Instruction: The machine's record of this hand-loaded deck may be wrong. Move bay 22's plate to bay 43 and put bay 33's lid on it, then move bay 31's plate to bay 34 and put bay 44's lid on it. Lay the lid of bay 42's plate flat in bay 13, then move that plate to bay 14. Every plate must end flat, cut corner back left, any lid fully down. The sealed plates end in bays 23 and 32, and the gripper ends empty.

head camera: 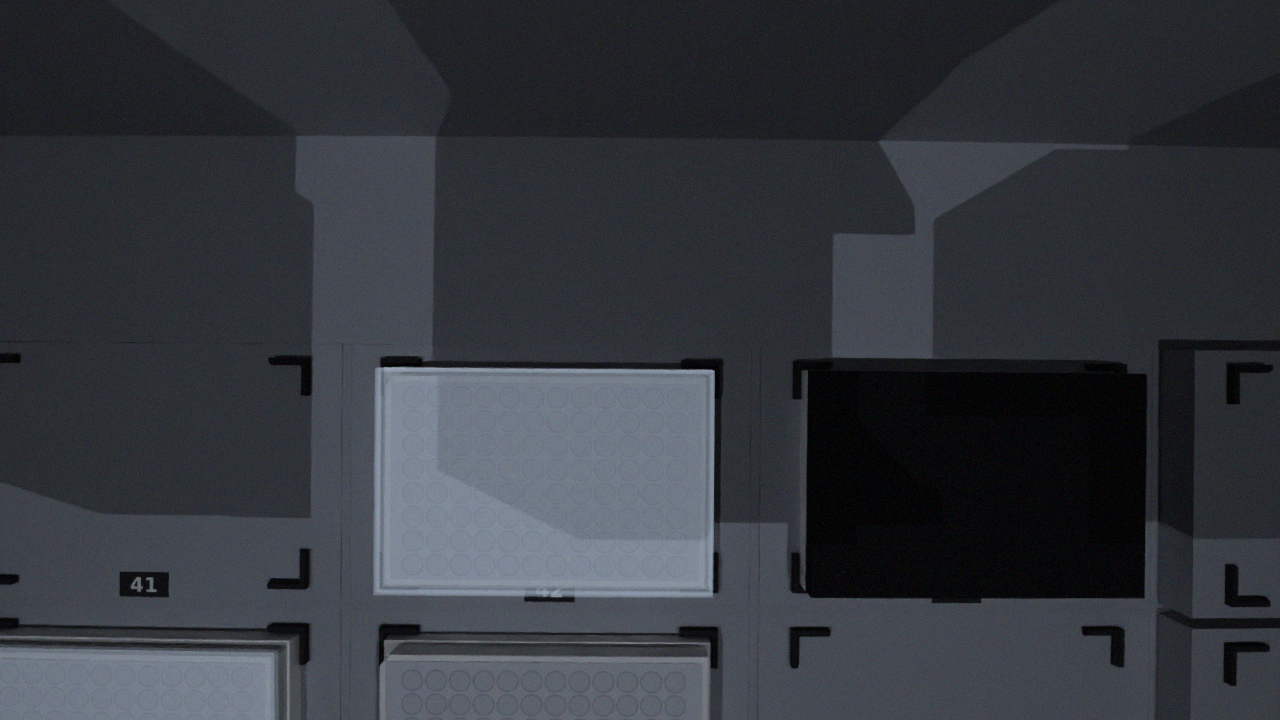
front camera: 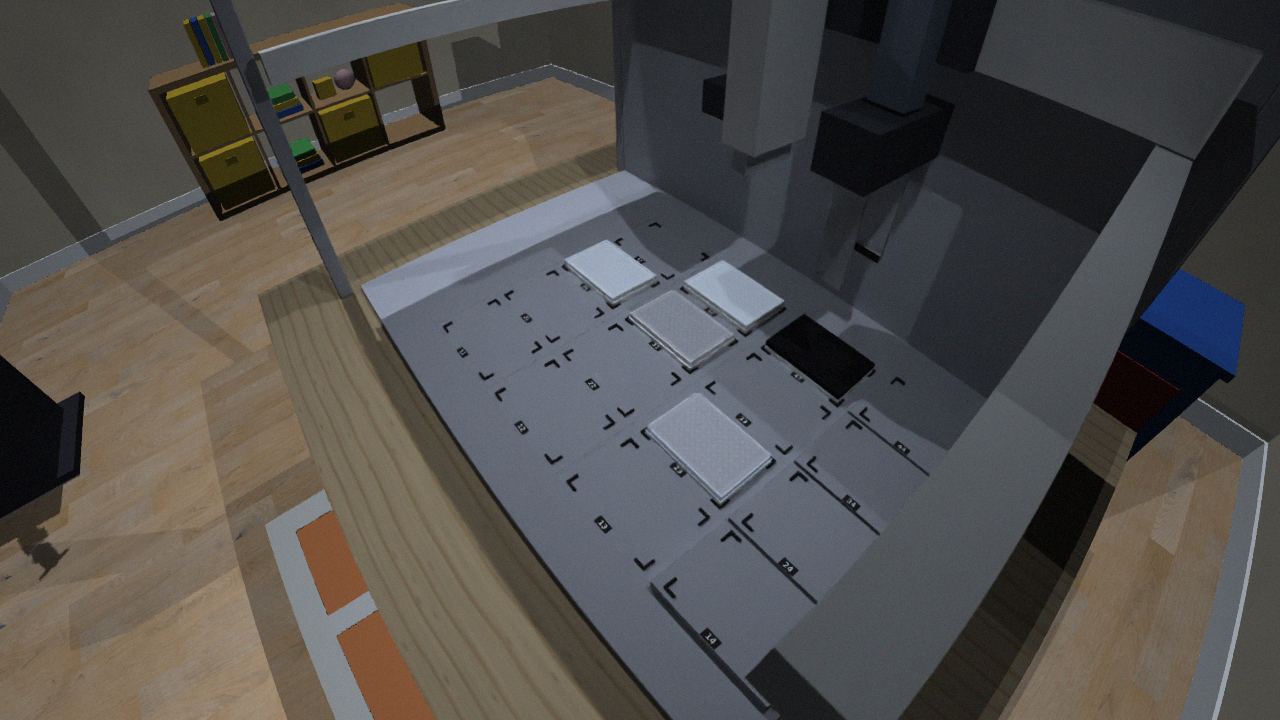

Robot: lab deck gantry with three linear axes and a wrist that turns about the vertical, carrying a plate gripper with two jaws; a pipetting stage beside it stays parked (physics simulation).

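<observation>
My gripper hangs high near the rear wall, behind the black-lidded plate; one finger shows clearly, the other blends into the wall. No plate or lid shows between the jaws, which I read as open. A black lid lies flat on the plate in bay 43, whose pale left edge shows beneath it. A pale whitish plate lies in bay 42, and another in bay 31. A clear-topped plate lies in bay 32, another in bay 23.
The parked pipetting stage hangs left of the gripper. A grey frame beam crosses the right side of the deck in the front view. Ridges divide the column-4 bays, labelled 14 to 44.
</observation>
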